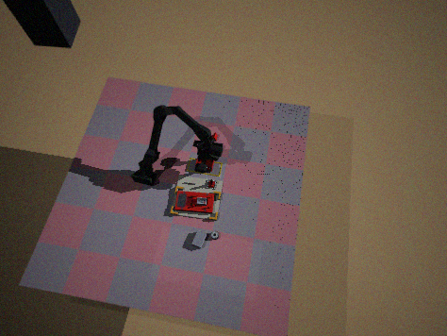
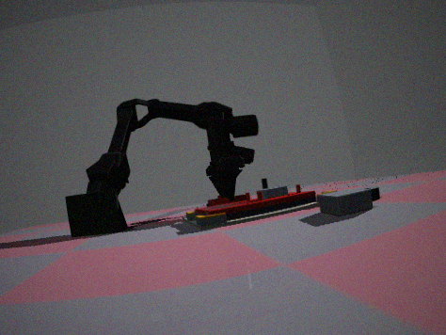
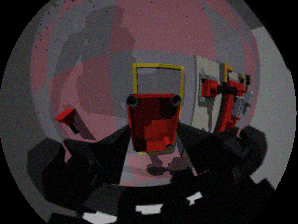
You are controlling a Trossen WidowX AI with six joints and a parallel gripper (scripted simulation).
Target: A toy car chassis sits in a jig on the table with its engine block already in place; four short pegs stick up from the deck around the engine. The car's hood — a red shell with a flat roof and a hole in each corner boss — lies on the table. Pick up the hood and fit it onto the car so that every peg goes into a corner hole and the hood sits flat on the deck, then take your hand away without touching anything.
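Right now the red hood is 1 cm below my gripper tip. From my gripper tip the other things lie so: grey engine block (22 cm to the right, 1 cm ahead).
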